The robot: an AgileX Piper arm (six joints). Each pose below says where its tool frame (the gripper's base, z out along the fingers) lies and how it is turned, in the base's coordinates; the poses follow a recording.
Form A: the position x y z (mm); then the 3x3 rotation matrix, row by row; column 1 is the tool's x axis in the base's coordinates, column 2 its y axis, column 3 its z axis. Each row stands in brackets.
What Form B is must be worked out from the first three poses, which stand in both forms.
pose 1, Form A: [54.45 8.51 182.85], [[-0.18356 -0.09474 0.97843], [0.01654 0.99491 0.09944], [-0.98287 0.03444 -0.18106]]
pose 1, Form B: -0.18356 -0.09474 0.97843 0.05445; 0.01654 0.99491 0.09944 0.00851; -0.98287 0.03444 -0.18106 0.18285; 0 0 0 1
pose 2, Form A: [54.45 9.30 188.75], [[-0.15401 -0.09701 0.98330], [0.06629 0.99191 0.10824], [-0.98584 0.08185 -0.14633]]
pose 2, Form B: -0.15401 -0.09701 0.98330 0.05445; 0.06629 0.99191 0.10824 0.00930; -0.98584 0.08185 -0.14633 0.18875; 0 0 0 1
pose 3, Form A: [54.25 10.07 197.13], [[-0.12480 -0.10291 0.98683], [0.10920 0.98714 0.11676], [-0.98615 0.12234 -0.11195]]
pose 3, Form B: -0.12480 -0.10291 0.98683 0.05425; 0.10920 0.98714 0.11676 0.01007; -0.98615 0.12234 -0.11195 0.19713; 0 0 0 1
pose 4, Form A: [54.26 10.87 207.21], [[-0.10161 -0.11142 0.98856], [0.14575 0.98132 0.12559], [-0.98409 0.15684 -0.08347]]
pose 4, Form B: -0.10161 -0.11142 0.98856 0.05426; 0.14575 0.98132 0.12559 0.01087; -0.98409 0.15684 -0.08347 0.20721; 0 0 0 1
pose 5, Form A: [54.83 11.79 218.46], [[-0.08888 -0.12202 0.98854], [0.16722 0.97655 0.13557], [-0.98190 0.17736 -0.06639]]
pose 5, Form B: -0.08888 -0.12202 0.98854 0.05483; 0.16722 0.97655 0.13557 0.01179; -0.98190 0.17736 -0.06639 0.21846; 0 0 0 1
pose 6, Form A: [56.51 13.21 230.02], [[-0.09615 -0.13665 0.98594], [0.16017 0.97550 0.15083], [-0.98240 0.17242 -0.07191]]
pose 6, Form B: -0.09615 -0.13665 0.98594 0.05651; 0.16017 0.97550 0.15083 0.01321; -0.98240 0.17242 -0.07191 0.23002; 0 0 0 1
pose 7, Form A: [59.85 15.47 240.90], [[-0.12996 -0.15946 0.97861], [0.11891 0.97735 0.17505], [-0.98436 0.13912 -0.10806]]
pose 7, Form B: -0.12996 -0.15946 0.97861 0.05985; 0.11891 0.97735 0.17505 0.01547; -0.98436 0.13912 -0.10806 0.24090; 0 0 0 1
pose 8, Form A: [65.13 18.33 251.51], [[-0.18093 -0.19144 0.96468], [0.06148 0.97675 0.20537], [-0.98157 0.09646 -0.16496]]
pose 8, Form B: -0.18093 -0.19144 0.96468 0.06513; 0.06148 0.97675 0.20537 0.01833; -0.98157 0.09646 -0.16496 0.25151; 0 0 0 1
